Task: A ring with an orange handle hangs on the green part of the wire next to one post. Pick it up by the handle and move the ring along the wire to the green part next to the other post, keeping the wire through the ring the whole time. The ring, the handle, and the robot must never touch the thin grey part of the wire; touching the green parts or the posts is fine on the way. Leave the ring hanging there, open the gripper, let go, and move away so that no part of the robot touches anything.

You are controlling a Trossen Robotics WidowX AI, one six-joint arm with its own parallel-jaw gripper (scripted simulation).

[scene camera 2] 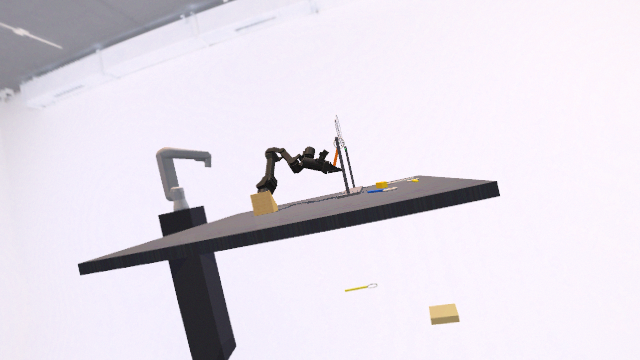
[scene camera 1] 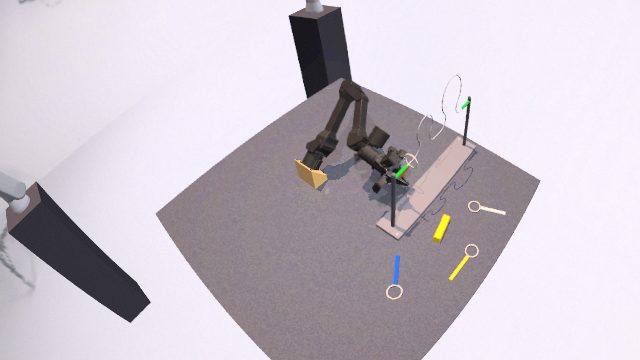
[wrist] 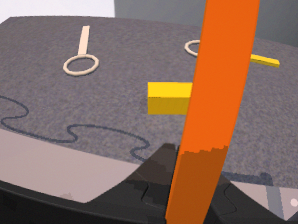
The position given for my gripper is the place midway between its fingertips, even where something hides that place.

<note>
I see my gripper (scene camera 1: 408, 185) and a yellow block (wrist: 163, 98).
My gripper also shows in the wrist view (wrist: 174, 154).
</note>
